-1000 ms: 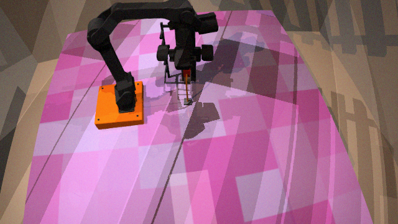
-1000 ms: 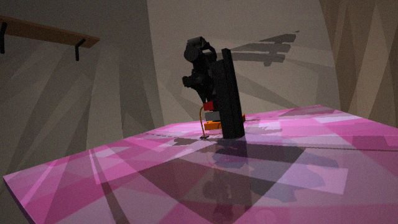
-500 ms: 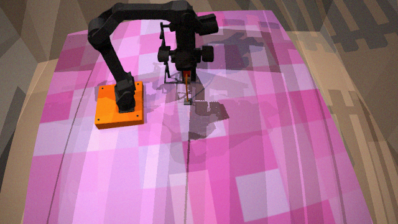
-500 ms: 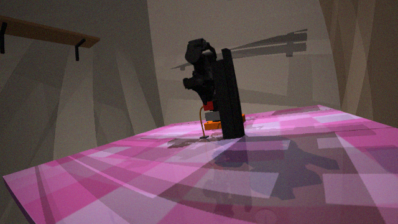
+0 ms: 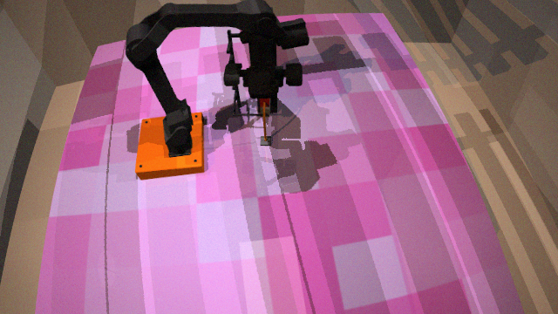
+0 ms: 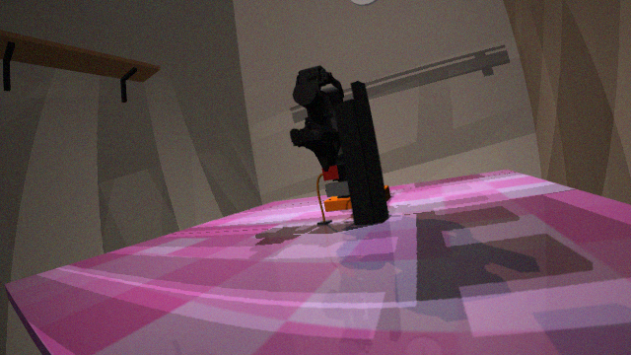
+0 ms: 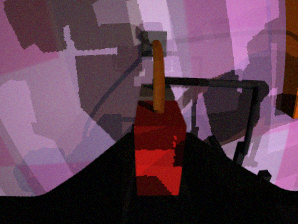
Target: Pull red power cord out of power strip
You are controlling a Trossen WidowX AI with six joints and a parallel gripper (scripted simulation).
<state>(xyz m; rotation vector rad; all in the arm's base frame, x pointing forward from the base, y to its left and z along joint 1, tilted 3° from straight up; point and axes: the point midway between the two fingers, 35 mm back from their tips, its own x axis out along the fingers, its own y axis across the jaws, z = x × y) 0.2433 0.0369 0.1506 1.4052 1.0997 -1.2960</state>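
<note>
Right now my gripper tip is 30 mm to the right of the red plug.
</note>
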